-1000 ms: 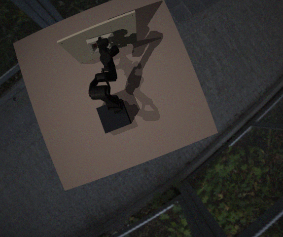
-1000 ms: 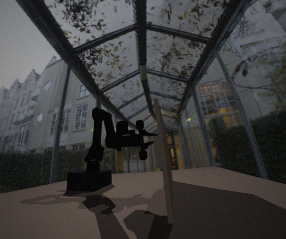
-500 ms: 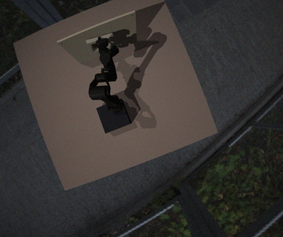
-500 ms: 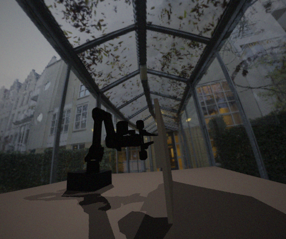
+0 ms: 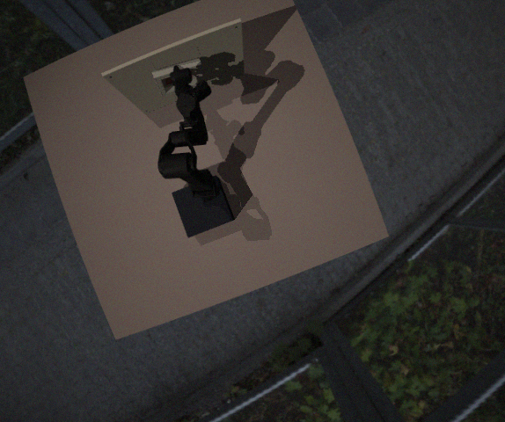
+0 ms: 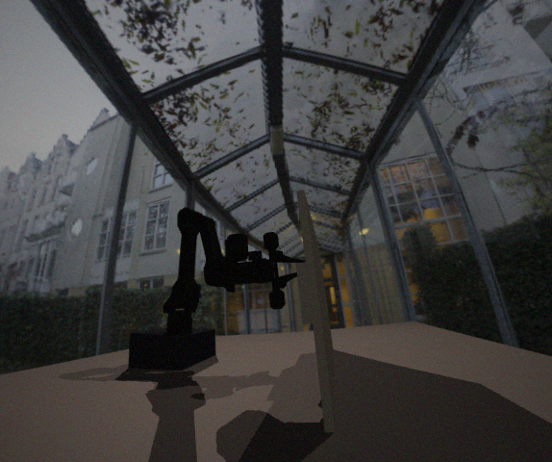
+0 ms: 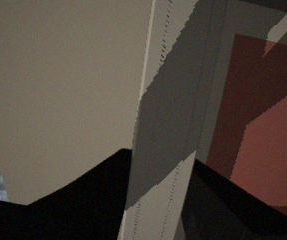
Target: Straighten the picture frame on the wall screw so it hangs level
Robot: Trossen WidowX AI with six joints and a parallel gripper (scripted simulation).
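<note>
My gripper tip is 50 mm above the picture frame and 10 mm to the right of it. The rest, counted from my gripper tip: wall panel: 80 mm below, 20 mm to the right, 10 mm ahead.
</note>
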